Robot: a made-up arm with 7 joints. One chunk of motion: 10 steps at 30 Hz.
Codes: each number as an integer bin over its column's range. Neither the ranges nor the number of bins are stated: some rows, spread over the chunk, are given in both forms.
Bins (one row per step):
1: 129 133 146 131 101 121
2: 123 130 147 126 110 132
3: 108 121 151 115 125 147
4: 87 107 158 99 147 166
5: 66 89 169 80 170 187
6: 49 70 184 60 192 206
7: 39 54 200 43 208 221
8: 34 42 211 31 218 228
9: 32 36 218 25 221 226
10: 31 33 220 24 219 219
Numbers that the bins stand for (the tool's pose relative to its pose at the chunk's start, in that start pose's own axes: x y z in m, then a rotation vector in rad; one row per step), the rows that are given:
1: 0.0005 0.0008 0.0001 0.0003 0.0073 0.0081
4: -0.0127 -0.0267 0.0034 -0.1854 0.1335 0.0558
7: -0.0278 -0.0828 0.0149 -0.5104 0.3010 0.1140
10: -0.0303 -0.1051 0.0204 -0.6207 0.3312 0.1119
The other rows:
2: -0.0014 -0.0024 0.0004 -0.0287 0.0320 0.0198
3: -0.0061 -0.0119 0.0015 -0.0925 0.0731 0.0356
5: -0.0193 -0.0458 0.0064 -0.2957 0.1967 0.0780
6: -0.0246 -0.0659 0.0105 -0.4118 0.2571 0.0981
8: -0.0293 -0.0955 0.0179 -0.5801 0.3284 0.1214
9: -0.0300 -0.1019 0.0198 -0.6149 0.3367 0.1193

